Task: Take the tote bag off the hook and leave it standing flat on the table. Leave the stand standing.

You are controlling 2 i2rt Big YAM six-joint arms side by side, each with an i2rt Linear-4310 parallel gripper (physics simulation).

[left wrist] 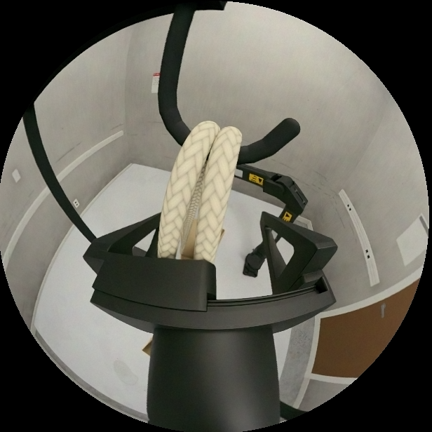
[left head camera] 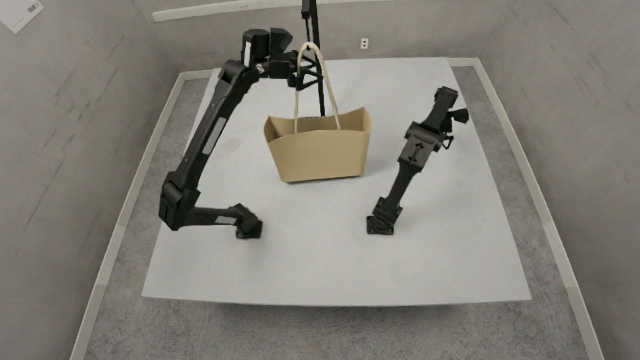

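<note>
The tan tote bag [left head camera: 320, 156] is upright, its two cream rope handles [left head camera: 330, 89] [left wrist: 218, 195] looped over the black hook [left head camera: 307, 31] [left wrist: 170, 85]. Whether its base touches the table cannot be told. The black stand [left head camera: 321, 95] [left wrist: 52, 180] is upright behind the bag. My left gripper [left head camera: 318, 71] [left wrist: 212, 216] is open at the handles, just below the hook; both ropes pass between its spread fingers, nearer one finger in the left wrist view. My right gripper [left head camera: 447, 142] is open and empty, away to the right of the bag.
The white table [left head camera: 320, 270] carries both arms. The left arm [left head camera: 212, 135] reaches up and over to the handles. The right arm [left head camera: 400, 182] [left wrist: 285, 190] is folded at the right. Grey walls surround the table.
</note>
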